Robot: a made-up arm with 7 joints.
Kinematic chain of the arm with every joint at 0, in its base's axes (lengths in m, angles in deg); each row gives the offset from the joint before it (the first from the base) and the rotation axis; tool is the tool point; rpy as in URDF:
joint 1: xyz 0 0 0.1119 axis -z
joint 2: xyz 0 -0.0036 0.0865 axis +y
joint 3: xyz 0 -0.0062 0.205 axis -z
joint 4: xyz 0 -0.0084 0.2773 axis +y
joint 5: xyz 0 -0.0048 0.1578 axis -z
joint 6: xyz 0 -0.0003 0.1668 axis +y
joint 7: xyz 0 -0.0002 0.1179 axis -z
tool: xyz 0 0 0 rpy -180 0 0
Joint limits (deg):
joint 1: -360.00..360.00
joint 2: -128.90..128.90
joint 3: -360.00..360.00
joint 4: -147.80..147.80
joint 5: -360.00..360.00
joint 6: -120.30..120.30
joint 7: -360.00..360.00
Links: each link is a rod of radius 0.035 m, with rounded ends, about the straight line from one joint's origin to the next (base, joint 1, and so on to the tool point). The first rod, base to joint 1, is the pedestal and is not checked.
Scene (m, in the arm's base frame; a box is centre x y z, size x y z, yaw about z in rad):
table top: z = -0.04
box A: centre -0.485 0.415 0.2 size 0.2 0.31 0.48 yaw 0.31
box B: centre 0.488 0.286 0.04 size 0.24 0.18 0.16 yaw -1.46
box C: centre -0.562 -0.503 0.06 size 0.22 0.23 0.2 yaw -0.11
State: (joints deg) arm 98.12 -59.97 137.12 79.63 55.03 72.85 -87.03
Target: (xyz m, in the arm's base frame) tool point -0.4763 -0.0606 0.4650
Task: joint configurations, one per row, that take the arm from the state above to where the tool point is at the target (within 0.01 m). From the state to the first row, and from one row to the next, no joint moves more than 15 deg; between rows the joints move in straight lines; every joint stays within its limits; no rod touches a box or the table.
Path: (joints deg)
1: 93.90 -46.90 134.29 75.37 54.48 69.93 -86.04
2: 89.68 -33.83 131.47 71.11 53.93 67.01 -85.04
3: 85.46 -20.77 128.64 66.84 53.38 64.10 -84.05
4: 71.08 -24.07 118.04 75.45 50.29 64.67 -85.04
5: 56.70 -27.37 107.45 84.06 47.20 65.25 -86.04
6: 42.32 -30.67 96.85 92.67 44.11 65.83 -87.03

